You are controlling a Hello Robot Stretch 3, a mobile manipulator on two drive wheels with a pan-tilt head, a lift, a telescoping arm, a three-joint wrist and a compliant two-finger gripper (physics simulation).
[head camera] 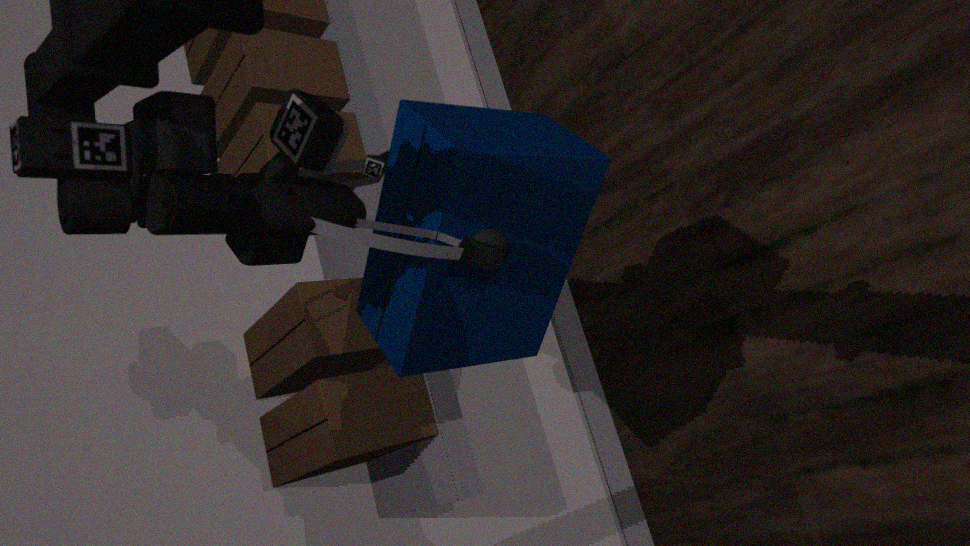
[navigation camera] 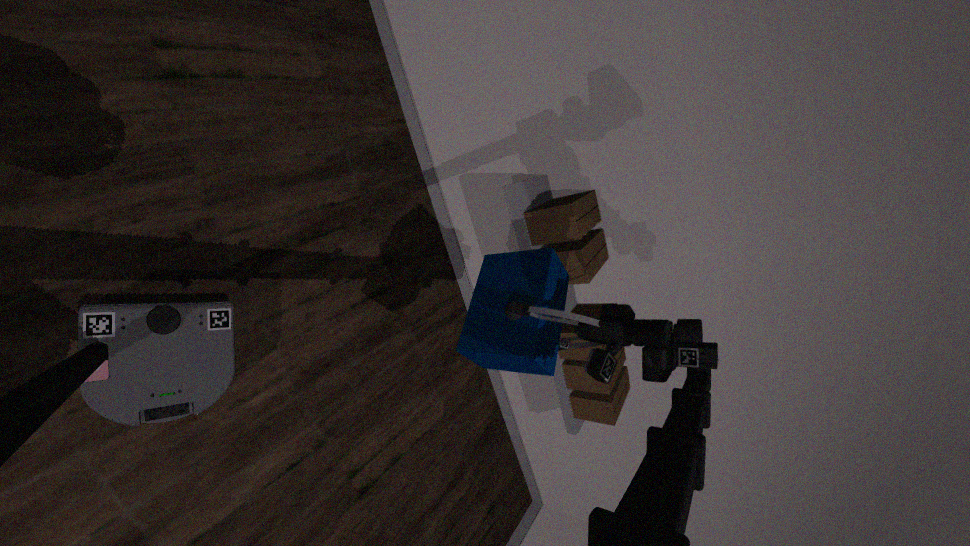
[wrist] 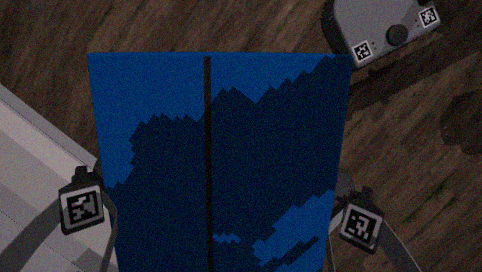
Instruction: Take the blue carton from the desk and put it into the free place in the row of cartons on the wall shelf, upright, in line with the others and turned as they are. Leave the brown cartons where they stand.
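Pixels of known places: robot's base, origin of its link: [navigation camera: 164,318] [wrist: 373,42].
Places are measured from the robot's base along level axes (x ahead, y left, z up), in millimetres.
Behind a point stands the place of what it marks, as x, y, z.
Observation:
My gripper [head camera: 475,218] {-25, -592, 872} [navigation camera: 519,326] {-25, -592, 872} [wrist: 225,179] {-25, -592, 872} is shut on the blue carton [head camera: 515,183] {-42, -508, 865} [navigation camera: 505,284] {72, -570, 831} [wrist: 280,135] {-50, -542, 933}, one finger on each side. In the head view the far fingertip is hidden behind the carton. The carton is held in front of the row and overlaps part of it in the head and navigation views. Brown cartons stand in two groups: two in one group [head camera: 380,406] {265, -932, 761} [navigation camera: 562,218] {283, -923, 809}, several in the other [head camera: 298,67] [navigation camera: 597,401]. A gap lies between the groups, largely hidden by the wrist and the blue carton. The shelf board is hard to make out.
The dark arm [head camera: 101,54] {-90, -437, 1211} [navigation camera: 668,468] {-88, -270, 1204} and wrist reach over the pale surface [head camera: 81,420] {269, -1206, 1103} [navigation camera: 814,203] {274, -1204, 1508} behind the row. A pale edge strip [head camera: 597,406] {435, -1121, 38} [navigation camera: 414,128] {890, -926, 44} borders the dark wooden floor [head camera: 780,135] {-168, -691, 0} [navigation camera: 271,169] {524, -297, 0}. The robot's base [navigation camera: 162,366] {-117, 6, 160} [wrist: 377,25] {-59, -46, 160} is on the floor.

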